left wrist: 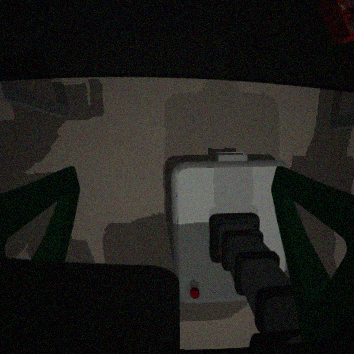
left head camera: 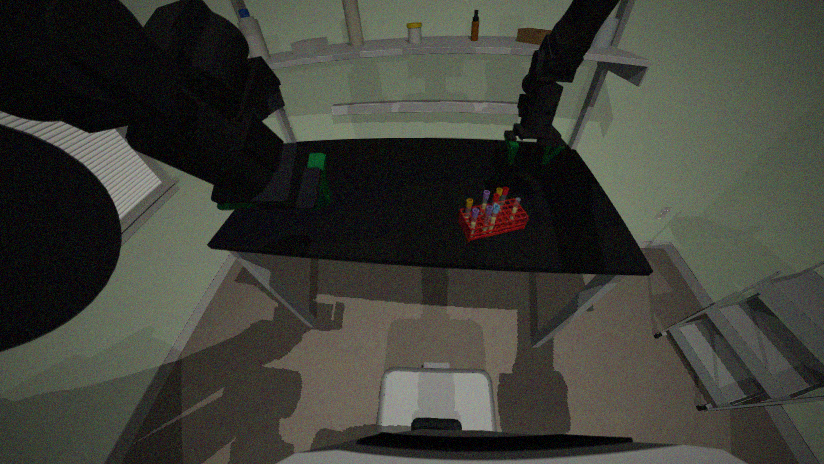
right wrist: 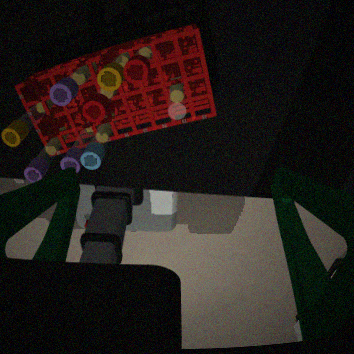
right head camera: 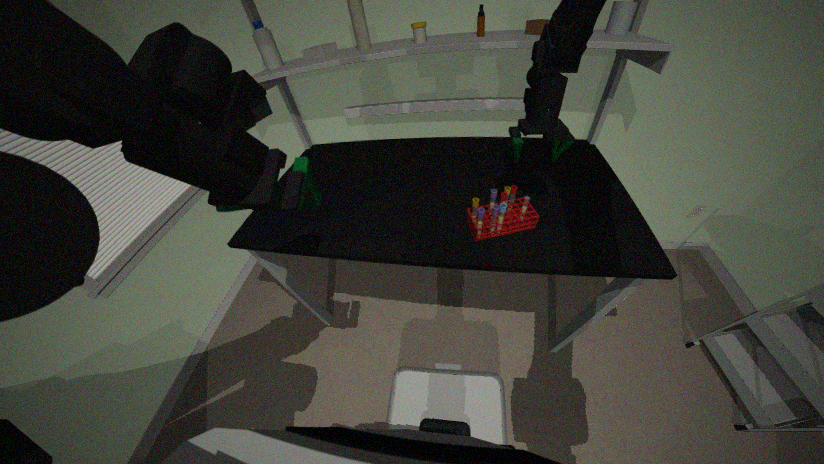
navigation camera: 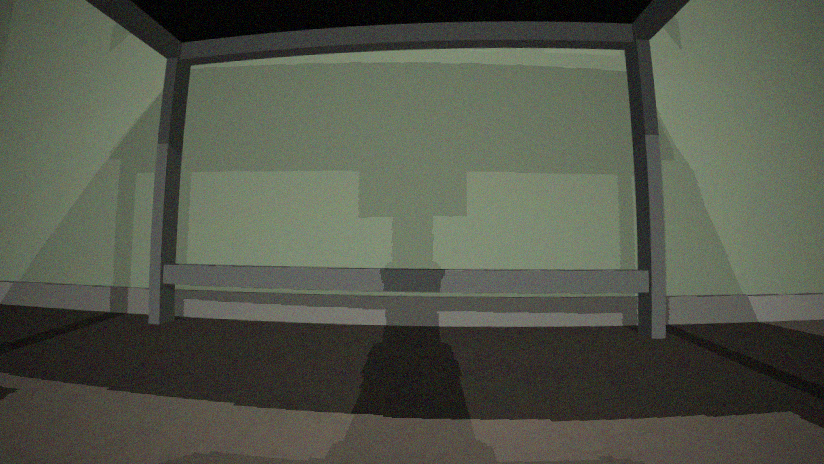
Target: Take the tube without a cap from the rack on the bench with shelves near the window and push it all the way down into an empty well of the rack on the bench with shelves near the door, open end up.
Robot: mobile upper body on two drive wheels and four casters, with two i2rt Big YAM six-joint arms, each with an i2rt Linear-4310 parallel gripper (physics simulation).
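Note:
A red rack stands on the black bench; its corner shows in the left wrist view. It holds several tubes with yellow, purple, red and light blue caps. A pale tube without a coloured cap stands upright near its right end. My right gripper is open and empty, above the bench behind the rack. My left gripper is open and empty at the bench's left, far from the rack.
A shelf behind the bench bears a yellow-lidded jar, a brown bottle and a brown box. Grey metal steps stand at the right. The bench's leg frame shows ahead in the navigation view.

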